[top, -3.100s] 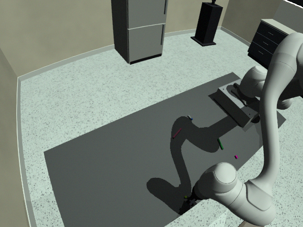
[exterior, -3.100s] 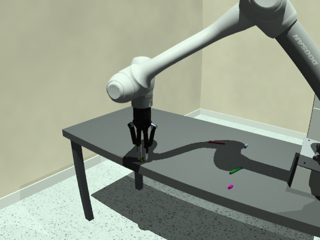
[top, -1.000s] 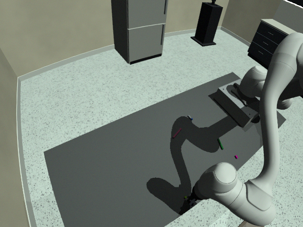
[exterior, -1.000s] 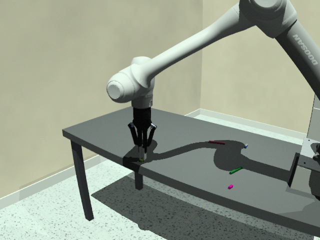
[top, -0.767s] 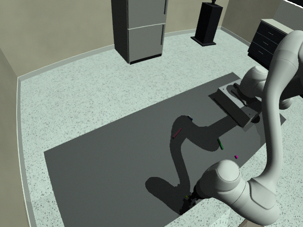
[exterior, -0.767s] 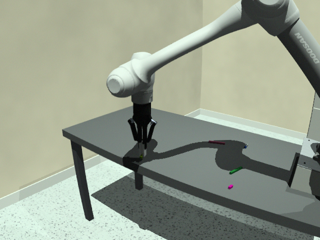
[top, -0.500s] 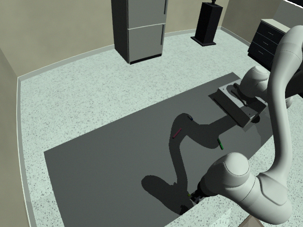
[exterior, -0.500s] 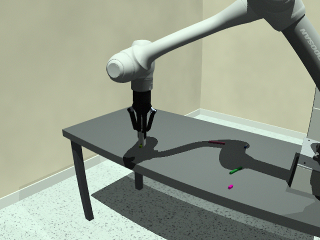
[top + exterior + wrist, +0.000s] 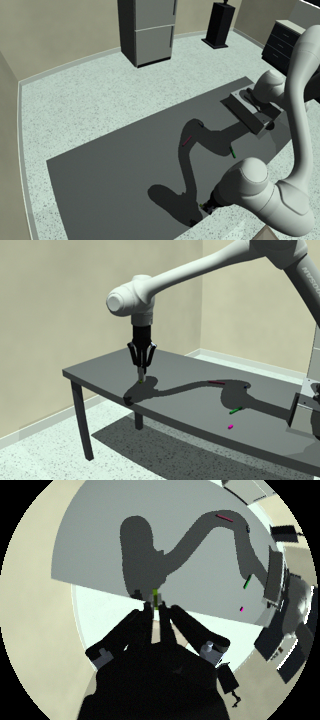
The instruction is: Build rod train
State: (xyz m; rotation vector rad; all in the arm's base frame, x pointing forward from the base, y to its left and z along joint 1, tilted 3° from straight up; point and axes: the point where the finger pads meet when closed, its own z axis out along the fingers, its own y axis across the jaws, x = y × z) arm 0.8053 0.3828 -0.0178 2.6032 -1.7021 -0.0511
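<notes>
Right now my hand is 460 mm to the left of the grey rod, 320 mm past it and 120 mm above it. Also, from my hand: pink rod 390 mm to the right, 170 mm behind, 120 mm below; then lime rod 30 mm below; then green rod 390 mm behind, 190 mm to the right, 120 mm below.
</notes>
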